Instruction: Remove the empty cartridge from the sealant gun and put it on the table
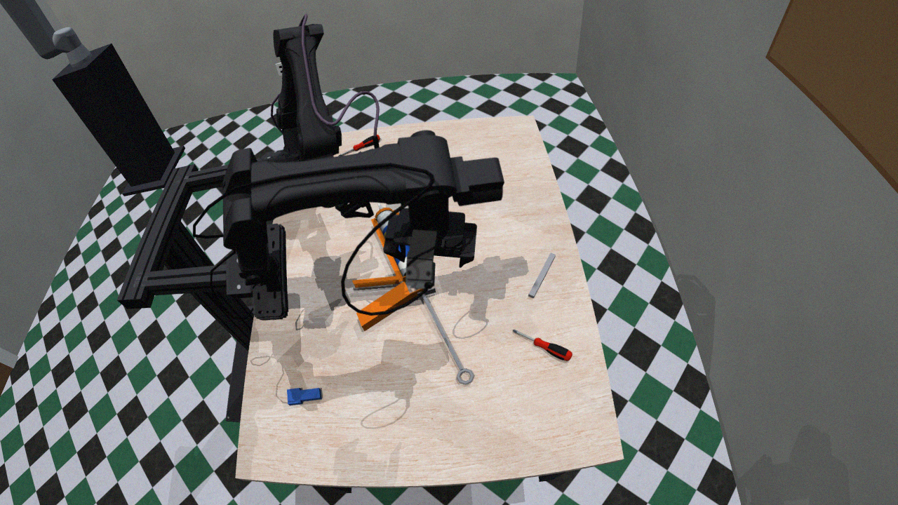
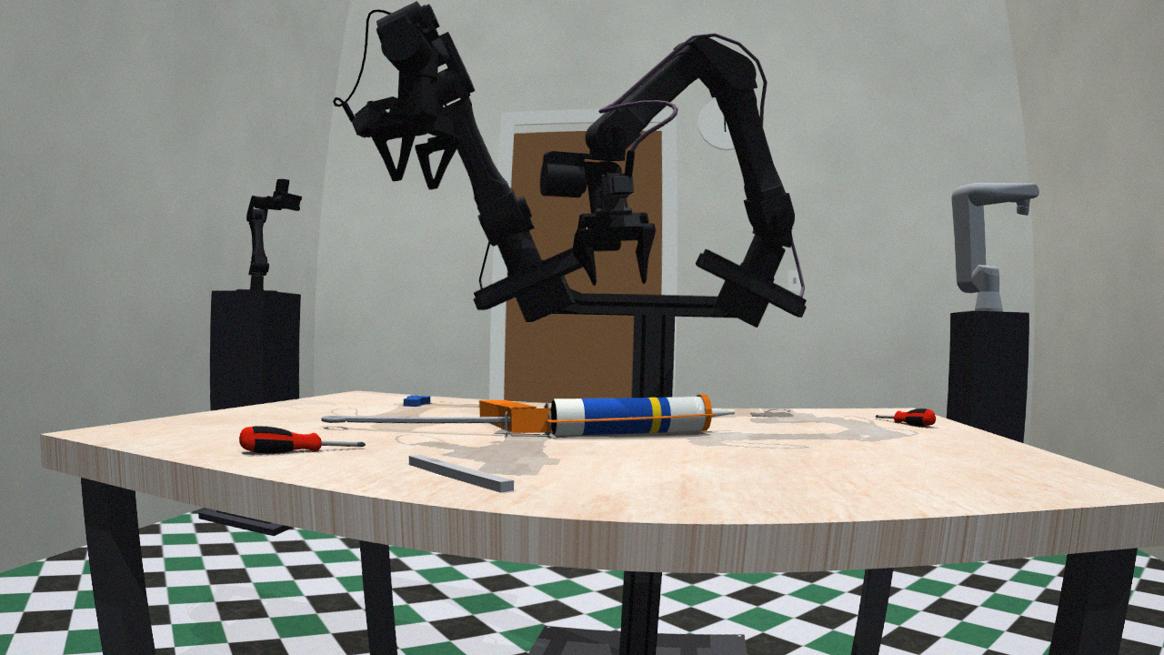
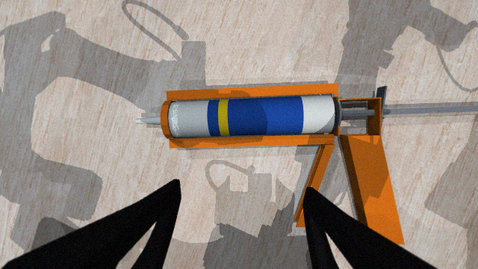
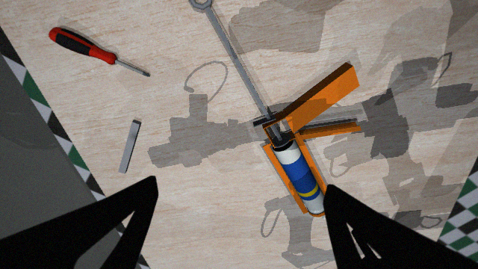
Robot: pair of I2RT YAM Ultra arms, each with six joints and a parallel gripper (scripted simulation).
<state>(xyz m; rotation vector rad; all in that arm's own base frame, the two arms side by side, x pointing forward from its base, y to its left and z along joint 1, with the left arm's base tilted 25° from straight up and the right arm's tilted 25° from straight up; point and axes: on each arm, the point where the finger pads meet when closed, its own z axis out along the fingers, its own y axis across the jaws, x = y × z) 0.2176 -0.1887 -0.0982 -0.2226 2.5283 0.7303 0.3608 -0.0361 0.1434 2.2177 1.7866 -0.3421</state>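
Observation:
Now: left hand 190 mm above the white cartridge, 50 mm to the right of it and 40 mm short of it. Round my left hand: orange sealant gun 200 mm below, 130 mm to the right, 70 mm ahead; grey bar 410 mm ahead, 210 mm below, 100 mm to the right.

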